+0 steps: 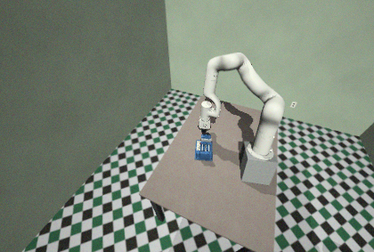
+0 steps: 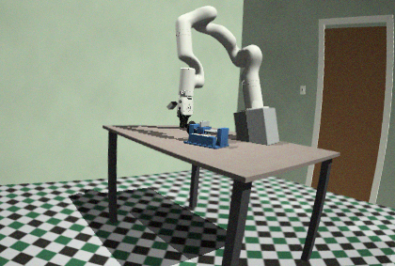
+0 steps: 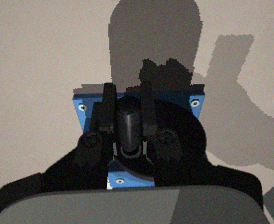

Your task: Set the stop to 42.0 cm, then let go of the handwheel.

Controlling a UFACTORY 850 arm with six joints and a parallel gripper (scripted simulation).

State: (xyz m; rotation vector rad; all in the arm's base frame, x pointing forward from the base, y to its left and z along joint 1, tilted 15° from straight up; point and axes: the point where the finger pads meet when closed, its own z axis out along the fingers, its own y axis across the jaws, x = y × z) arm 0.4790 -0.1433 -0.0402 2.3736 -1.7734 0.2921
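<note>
My gripper is now 4 cm past the stop block and 12 cm to the right of it.
</note>
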